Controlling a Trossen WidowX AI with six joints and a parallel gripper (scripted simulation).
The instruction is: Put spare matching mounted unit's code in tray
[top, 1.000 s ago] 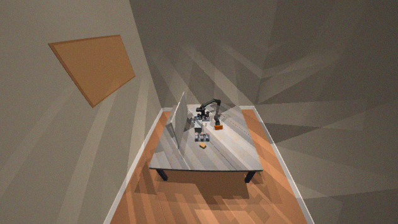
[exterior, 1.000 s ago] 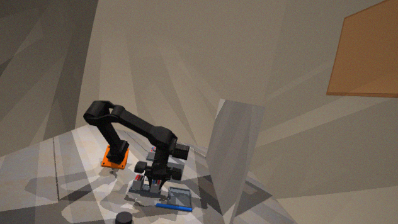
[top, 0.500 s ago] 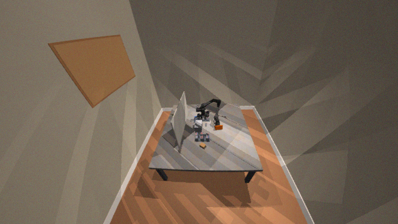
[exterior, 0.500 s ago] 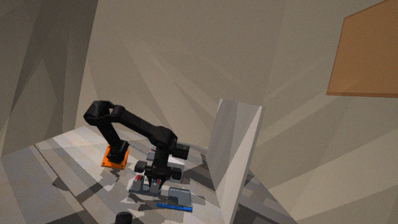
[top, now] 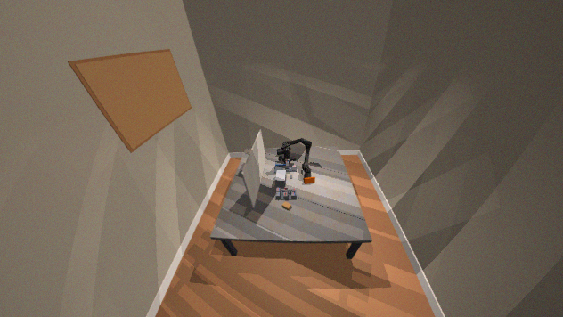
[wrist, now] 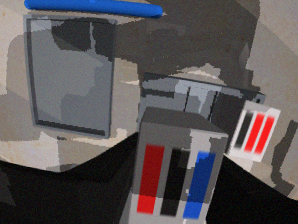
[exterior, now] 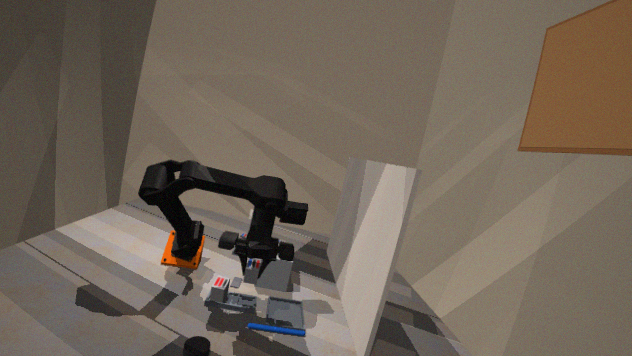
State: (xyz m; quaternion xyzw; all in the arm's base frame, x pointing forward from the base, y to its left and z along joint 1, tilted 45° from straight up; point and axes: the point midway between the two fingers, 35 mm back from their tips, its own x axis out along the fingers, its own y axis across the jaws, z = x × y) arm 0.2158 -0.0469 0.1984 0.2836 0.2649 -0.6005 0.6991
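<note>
The grey tray lies 11 cm ahead of my gripper tip, 1 cm to the right of it and 8 cm below it. Also, from my gripper tip: tan block 2 cm behind, 51 cm to the left, 7 cm below; then tall white panel 29 cm ahead, 19 cm to the left, 14 cm above; then mounted unit 6 cm ahead, 20 cm to the left, 4 cm below.
</note>
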